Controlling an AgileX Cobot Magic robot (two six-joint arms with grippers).
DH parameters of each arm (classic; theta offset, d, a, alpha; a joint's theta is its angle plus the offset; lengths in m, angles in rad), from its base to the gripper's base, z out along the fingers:
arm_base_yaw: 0 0.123 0 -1.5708
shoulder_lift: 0.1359 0 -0.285 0
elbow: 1.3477 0 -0.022 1.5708
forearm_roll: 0 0.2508 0 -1.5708
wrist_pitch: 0 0 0.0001 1.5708
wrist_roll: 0 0.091 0 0
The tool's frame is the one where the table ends.
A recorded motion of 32 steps. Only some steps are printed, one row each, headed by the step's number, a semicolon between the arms.
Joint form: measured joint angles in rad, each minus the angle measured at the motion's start. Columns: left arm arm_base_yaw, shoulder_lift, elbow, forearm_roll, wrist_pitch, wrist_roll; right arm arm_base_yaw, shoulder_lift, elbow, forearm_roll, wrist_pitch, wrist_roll.
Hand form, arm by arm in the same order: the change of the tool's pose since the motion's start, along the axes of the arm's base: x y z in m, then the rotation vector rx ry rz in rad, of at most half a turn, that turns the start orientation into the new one. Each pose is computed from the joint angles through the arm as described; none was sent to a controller.
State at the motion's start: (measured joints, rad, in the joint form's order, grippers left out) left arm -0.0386 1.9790 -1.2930 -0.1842 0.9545 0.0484; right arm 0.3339 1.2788 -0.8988 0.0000 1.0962 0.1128
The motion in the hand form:
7: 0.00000 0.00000 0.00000 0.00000 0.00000 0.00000; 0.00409 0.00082 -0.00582 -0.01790 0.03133 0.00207
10: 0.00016 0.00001 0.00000 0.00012 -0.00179 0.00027; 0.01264 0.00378 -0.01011 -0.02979 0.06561 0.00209
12: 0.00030 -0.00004 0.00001 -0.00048 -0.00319 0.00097; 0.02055 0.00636 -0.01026 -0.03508 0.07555 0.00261
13: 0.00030 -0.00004 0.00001 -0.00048 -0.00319 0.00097; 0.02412 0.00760 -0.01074 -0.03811 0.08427 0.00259
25: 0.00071 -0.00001 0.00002 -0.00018 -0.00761 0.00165; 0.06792 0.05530 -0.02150 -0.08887 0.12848 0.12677
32: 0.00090 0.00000 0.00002 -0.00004 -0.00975 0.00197; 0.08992 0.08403 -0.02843 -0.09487 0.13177 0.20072
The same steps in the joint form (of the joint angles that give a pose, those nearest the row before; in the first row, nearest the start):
7: 0.0000 0.0000 0.0000 0.0000 0.0000 0.0000; 0.0000 0.0311 -0.0045 -0.0070 0.0089 0.0000
10: 0.0000 0.0000 0.0000 0.0000 -0.0018 0.0000; 0.0000 0.0791 -0.0310 -0.0070 0.0237 0.0000
12: 0.0000 0.0000 0.0000 -0.0008 -0.0033 0.0000; 0.0000 0.1125 -0.0618 -0.0088 0.0322 0.0000
13: 0.0000 0.0000 0.0000 -0.0008 -0.0033 0.0000; 0.0000 0.1292 -0.0762 -0.0088 0.0391 0.0000
25: 0.0000 0.0000 0.0000 -0.0008 -0.0077 0.0000; 0.1088 0.3595 -0.2871 -0.0341 0.0800 -0.0085
32: 0.0000 0.0000 0.0000 -0.0008 -0.0099 0.0000; 0.1577 0.4775 -0.4126 -0.0316 0.0931 -0.0349

